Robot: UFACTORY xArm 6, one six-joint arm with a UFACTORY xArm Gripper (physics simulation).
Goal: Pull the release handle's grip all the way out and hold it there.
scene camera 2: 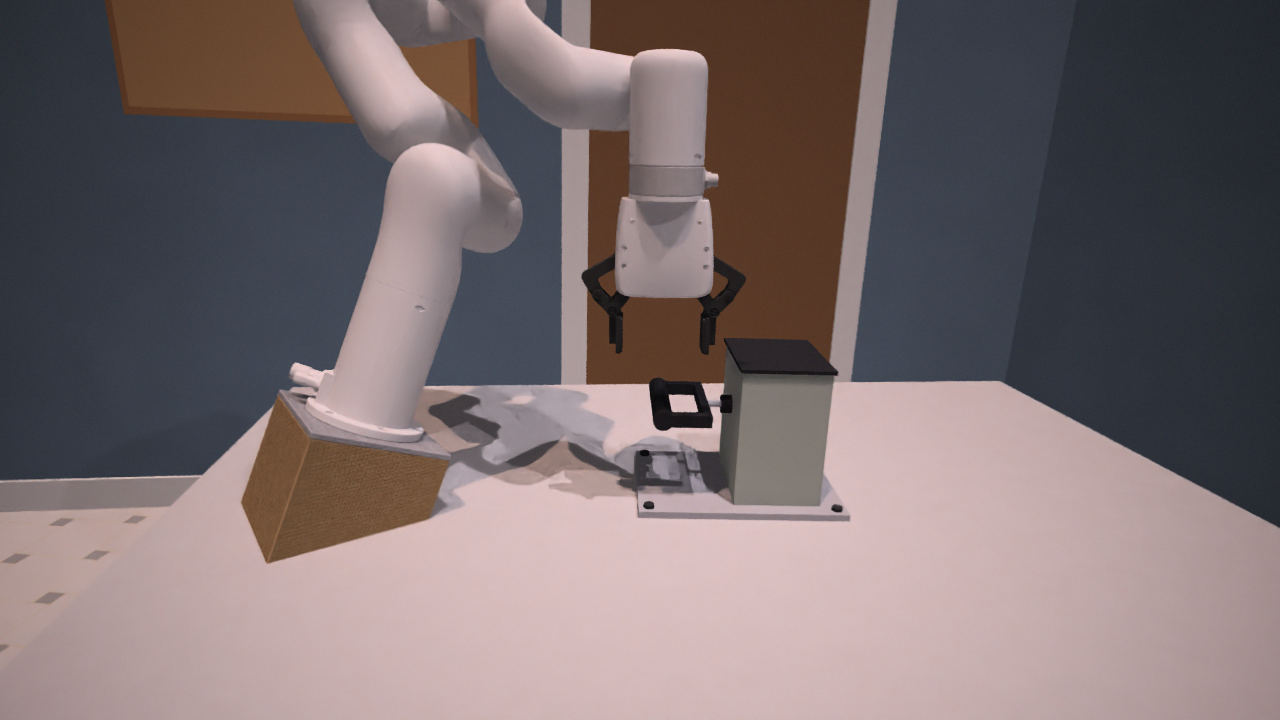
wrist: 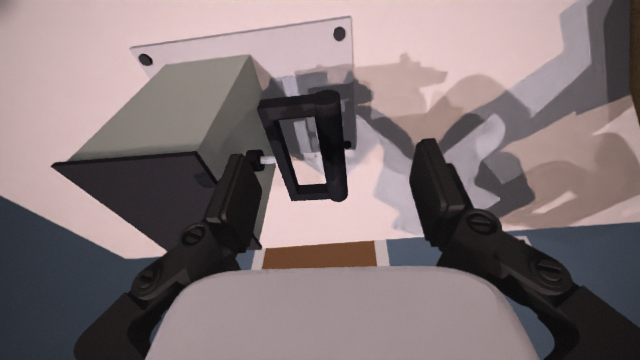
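Note:
The release handle is a black rectangular loop whose outer bar is the round grip (scene camera 2: 660, 403) (wrist: 332, 147). A short pale rod (scene camera 2: 715, 403) (wrist: 268, 160) joins it to the side of a grey-green box (scene camera 2: 776, 438) (wrist: 175, 110) with a dark top. In the scene view the handle sticks out to the left of the box, above the base plate. My gripper (scene camera 2: 662, 335) (wrist: 330, 166) is open and empty, pointing down. Its fingertips are above the handle, apart from it, one to each side of the grip in the scene view.
The box stands on a light base plate (scene camera 2: 742, 514) (wrist: 240, 44) with dark corner bolts, on the white table (scene camera 2: 572, 626). The box's dark lid (scene camera 2: 778, 356) (wrist: 145, 190) rises close to the right finger in the scene view. The arm's wooden mount (scene camera 2: 349, 497) stands at the left.

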